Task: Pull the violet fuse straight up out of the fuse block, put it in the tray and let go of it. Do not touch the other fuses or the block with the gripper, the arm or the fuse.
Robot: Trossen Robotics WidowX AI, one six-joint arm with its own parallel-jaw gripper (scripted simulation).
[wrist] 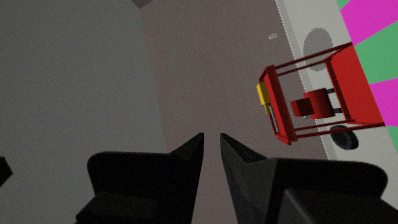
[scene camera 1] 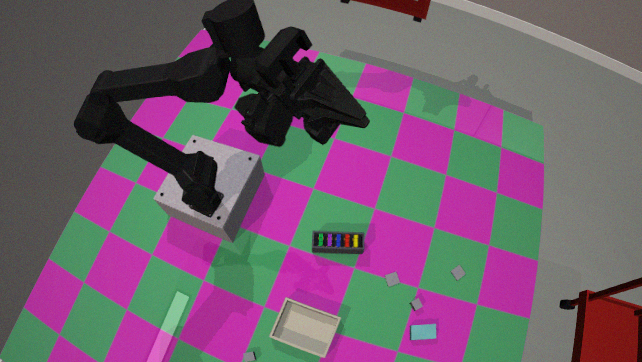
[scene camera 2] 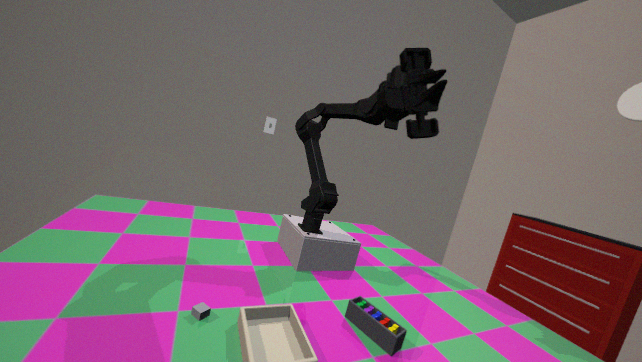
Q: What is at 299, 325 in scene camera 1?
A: A beige tray.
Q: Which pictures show the gripper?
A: The wrist view, scene camera 1 and scene camera 2: all of them.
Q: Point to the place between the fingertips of the gripper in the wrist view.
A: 211, 137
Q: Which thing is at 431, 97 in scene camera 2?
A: The gripper.
